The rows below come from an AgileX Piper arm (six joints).
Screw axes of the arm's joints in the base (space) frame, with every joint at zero. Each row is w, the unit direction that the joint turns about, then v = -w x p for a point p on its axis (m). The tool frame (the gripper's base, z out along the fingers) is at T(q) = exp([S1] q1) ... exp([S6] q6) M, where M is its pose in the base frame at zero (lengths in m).
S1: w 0 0 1 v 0 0 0
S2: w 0 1 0 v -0.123 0 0
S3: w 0 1 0 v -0.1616 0 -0.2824
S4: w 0.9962 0 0.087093 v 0 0.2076 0
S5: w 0 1 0 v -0.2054 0 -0.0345
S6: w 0.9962 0 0.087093 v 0 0.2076 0
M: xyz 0.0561 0 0.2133 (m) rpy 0 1.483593 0 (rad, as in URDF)
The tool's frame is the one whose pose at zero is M.
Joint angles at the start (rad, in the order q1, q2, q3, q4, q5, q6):
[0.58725 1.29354 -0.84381 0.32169 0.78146 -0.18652]
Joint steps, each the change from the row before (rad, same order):
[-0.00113 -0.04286 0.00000 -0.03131 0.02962 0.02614]
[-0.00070 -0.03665 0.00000 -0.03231 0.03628 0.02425]
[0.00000 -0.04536 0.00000 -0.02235 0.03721 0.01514]
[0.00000 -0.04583 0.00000 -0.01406 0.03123 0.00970]
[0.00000 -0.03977 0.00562 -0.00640 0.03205 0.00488]
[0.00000 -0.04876 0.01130 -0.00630 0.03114 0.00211]
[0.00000 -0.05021 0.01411 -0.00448 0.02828 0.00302]
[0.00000 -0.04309 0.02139 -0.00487 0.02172 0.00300]
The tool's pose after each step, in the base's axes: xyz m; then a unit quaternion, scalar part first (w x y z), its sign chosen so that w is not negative. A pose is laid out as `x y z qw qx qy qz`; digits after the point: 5 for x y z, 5 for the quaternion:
0.18314 0.14425 0.26565 0.18486 -0.28288 0.92625 0.16694
0.17699 0.13820 0.27213 0.18606 -0.28355 0.92734 0.15815
0.16911 0.13182 0.28030 0.19071 -0.28573 0.92655 0.15327
0.16111 0.12583 0.28844 0.19805 -0.28749 0.92474 0.15159
0.15293 0.12031 0.29335 0.19910 -0.28956 0.92398 0.15088
0.14299 0.11358 0.29787 0.20236 -0.29271 0.92238 0.15029
0.13274 0.10673 0.30134 0.20610 -0.29473 0.92087 0.15055
0.12362 0.10048 0.30116 0.20631 -0.29610 0.92058 0.14929

